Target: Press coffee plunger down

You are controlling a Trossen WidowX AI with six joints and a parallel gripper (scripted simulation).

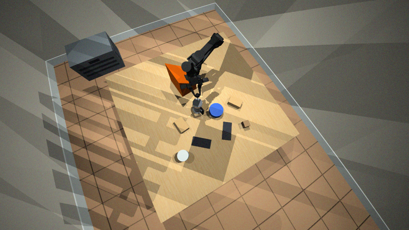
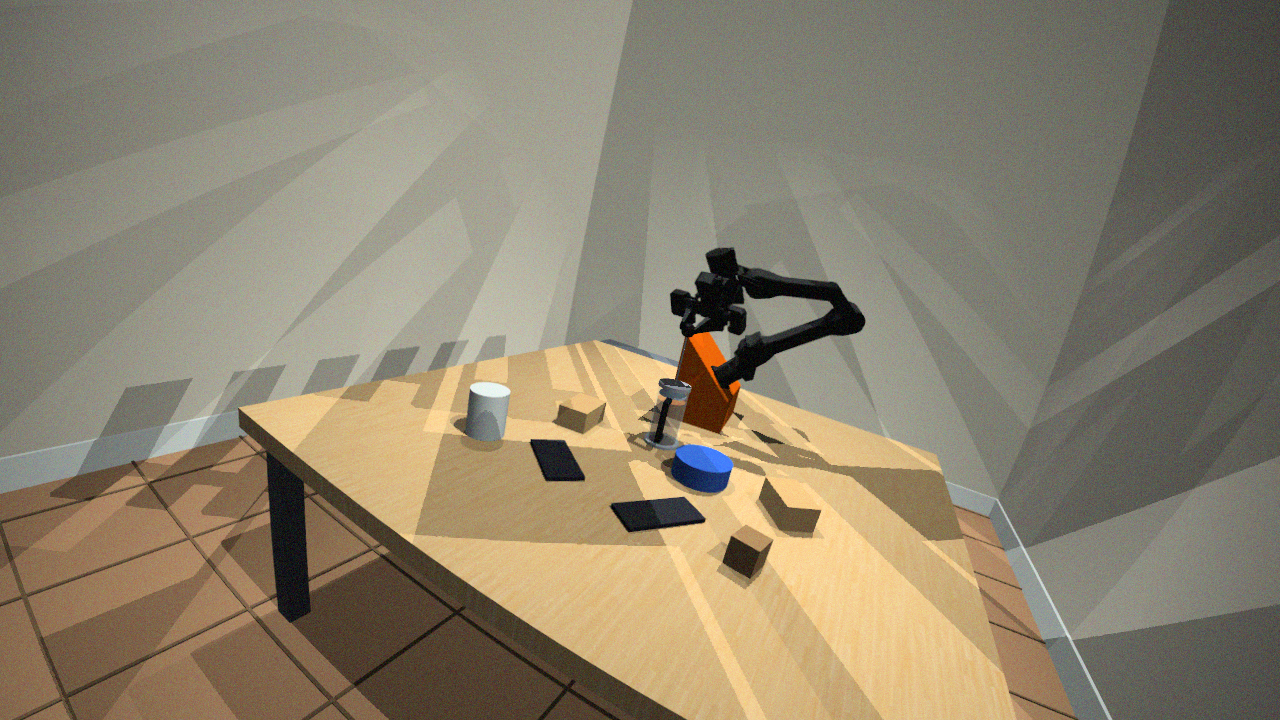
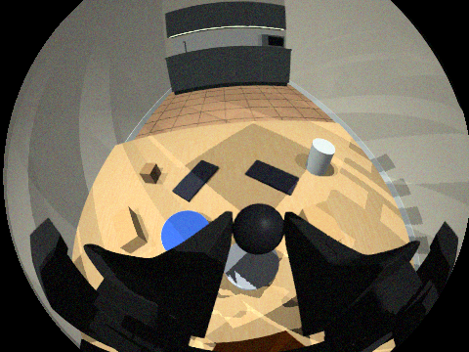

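The coffee press lies 140 mm below my gripper tip, 10 mm to the left of it and 10 mm ahead of it. Round my gripper tip: blue round dish (250 mm below, 140 mm to the left, 70 mm ahead).
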